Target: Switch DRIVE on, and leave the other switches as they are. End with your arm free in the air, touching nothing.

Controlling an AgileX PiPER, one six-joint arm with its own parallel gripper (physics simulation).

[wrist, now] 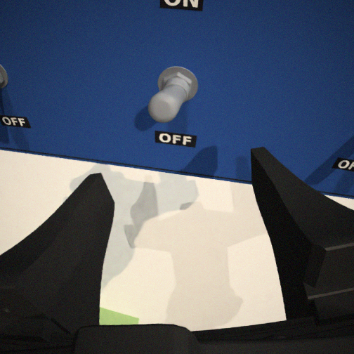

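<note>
A grey toggle lever (171,99) stands out from a blue panel (90,45) in the upper middle of the view. Its rounded tip shows below and a little left of its round collar, above an OFF label (175,139). An ON label (181,4) is cut off at the top edge. The name DRIVE does not show, so I cannot tell which switch this is. My gripper (176,177) is open, with its two black fingers wide apart, below the lever in the view. Nothing is between the fingers, and they look apart from the lever.
Part of another switch (2,77) shows at the left edge, with its OFF label (15,121) below it. A further label (346,164) is cut off at the right edge. The panel's lower edge crosses the view above a pale surface with shadows and a green patch (118,317).
</note>
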